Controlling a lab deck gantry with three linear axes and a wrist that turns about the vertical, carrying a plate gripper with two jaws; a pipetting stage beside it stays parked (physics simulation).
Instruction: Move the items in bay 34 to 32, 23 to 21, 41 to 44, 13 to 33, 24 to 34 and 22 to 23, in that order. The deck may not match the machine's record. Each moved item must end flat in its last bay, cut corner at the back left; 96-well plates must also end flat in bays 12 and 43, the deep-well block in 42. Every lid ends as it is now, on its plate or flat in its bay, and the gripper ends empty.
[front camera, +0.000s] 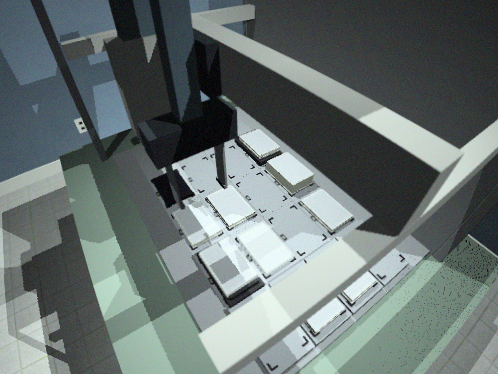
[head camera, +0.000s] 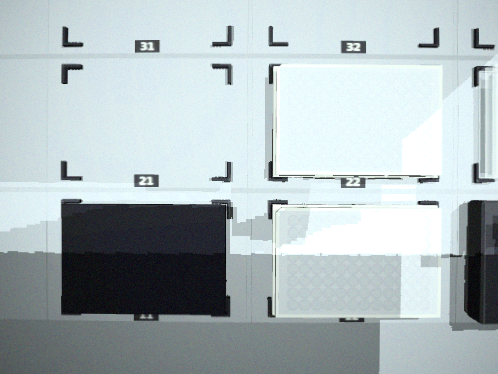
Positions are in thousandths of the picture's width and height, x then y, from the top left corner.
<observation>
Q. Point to a bay 44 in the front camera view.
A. At 784, 710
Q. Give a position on a black item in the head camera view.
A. At 308, 694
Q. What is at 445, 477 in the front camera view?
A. The gripper.
</observation>
